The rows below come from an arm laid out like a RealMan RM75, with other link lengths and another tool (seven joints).
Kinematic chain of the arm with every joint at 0, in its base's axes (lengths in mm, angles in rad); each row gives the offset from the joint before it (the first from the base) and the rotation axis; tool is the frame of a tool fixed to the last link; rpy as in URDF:
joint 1: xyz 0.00 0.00 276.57 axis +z
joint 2: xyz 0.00 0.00 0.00 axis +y
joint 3: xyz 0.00 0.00 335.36 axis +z
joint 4: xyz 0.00 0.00 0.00 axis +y
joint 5: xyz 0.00 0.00 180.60 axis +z
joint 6: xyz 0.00 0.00 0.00 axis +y
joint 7: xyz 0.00 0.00 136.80 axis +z
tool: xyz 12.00 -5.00 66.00 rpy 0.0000 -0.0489 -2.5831
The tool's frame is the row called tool.
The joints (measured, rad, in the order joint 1, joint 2, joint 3, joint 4, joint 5, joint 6, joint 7), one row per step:
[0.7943 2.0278 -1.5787 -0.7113 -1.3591 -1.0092 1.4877]
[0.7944 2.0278 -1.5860 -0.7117 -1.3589 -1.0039 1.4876]
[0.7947 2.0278 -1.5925 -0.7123 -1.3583 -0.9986 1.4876]
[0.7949 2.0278 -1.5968 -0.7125 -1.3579 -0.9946 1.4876]
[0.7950 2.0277 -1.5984 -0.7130 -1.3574 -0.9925 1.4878]
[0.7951 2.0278 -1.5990 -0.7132 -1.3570 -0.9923 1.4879]
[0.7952 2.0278 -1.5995 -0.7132 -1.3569 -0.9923 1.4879]
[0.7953 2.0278 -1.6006 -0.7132 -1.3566 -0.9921 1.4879]
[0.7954 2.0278 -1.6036 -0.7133 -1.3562 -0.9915 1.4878]
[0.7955 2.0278 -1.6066 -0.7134 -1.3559 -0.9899 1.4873]
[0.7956 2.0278 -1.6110 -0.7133 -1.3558 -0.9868 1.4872]
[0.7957 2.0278 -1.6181 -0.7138 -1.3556 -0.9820 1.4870]
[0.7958 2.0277 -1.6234 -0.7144 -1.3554 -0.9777 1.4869]
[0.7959 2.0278 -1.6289 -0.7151 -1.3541 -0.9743 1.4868]
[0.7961 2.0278 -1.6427 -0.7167 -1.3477 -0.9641 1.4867]
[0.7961 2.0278 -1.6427 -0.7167 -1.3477 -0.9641 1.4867]
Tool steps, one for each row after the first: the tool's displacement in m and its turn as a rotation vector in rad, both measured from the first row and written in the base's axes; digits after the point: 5 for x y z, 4 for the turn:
[0.00053 -0.00031 -0.00113 0.0002 -0.0053 0.0012]
[0.00081 -0.00043 -0.00205 0.0009 -0.0096 0.0023]
[0.00108 -0.00042 -0.00266 0.0017 -0.0126 0.0026]
[0.00106 -0.00026 -0.00277 0.0027 -0.0134 0.0026]
[0.00092 -0.00033 -0.00287 0.0025 -0.0133 0.0028]
[0.00089 -0.00041 -0.00296 0.0021 -0.0135 0.0031]
[0.00087 -0.00055 -0.00313 0.0016 -0.0140 0.0035]
[0.00095 -0.00097 -0.00363 0.0003 -0.0156 0.0047]
[0.00110 -0.00119 -0.00410 0.0001 -0.0176 0.0058]
[0.00150 -0.00140 -0.00480 0.0001 -0.0209 0.0064]
[0.00198 -0.00177 -0.00588 0.0000 -0.0260 0.0081]
[0.00232 -0.00189 -0.00659 0.0008 -0.0298 0.0092]
[0.00238 -0.00224 -0.00738 0.0005 -0.0324 0.0104]
[0.00229 -0.00269 -0.00900 0.0012 -0.0365 0.0114]
[0.00229 -0.00269 -0.00900 0.0012 -0.0365 0.0114]

